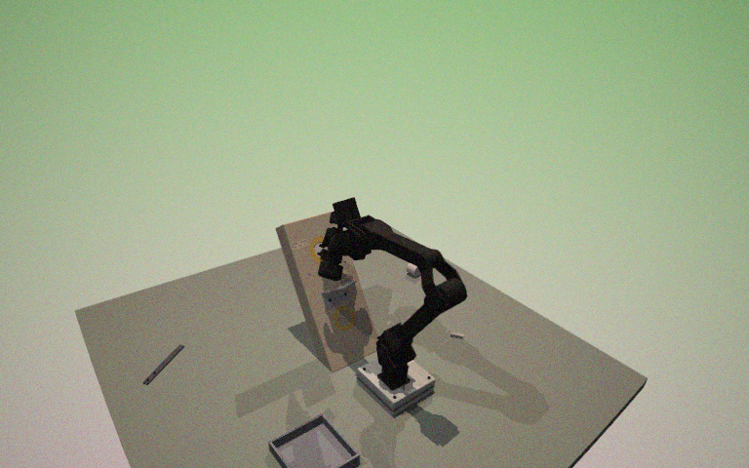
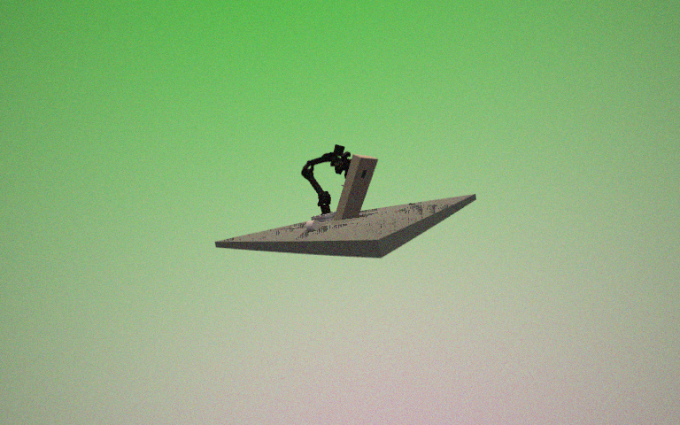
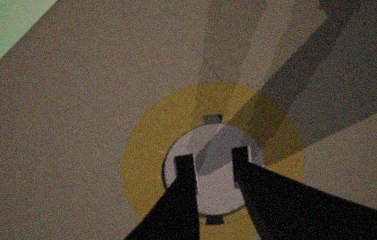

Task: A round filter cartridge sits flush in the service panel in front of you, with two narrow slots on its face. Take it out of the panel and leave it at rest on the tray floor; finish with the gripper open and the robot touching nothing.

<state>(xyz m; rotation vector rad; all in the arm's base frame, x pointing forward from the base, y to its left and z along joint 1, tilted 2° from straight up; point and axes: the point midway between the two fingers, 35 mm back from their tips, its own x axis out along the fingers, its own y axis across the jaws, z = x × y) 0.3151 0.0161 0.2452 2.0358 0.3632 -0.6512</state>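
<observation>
Now: the round white filter cartridge 2 cm ahead of my gripper tip and 1 cm below it. The rest, counted from my gripper tip: grey tray: 40 cm behind, 27 cm to the left, 27 cm below.
</observation>
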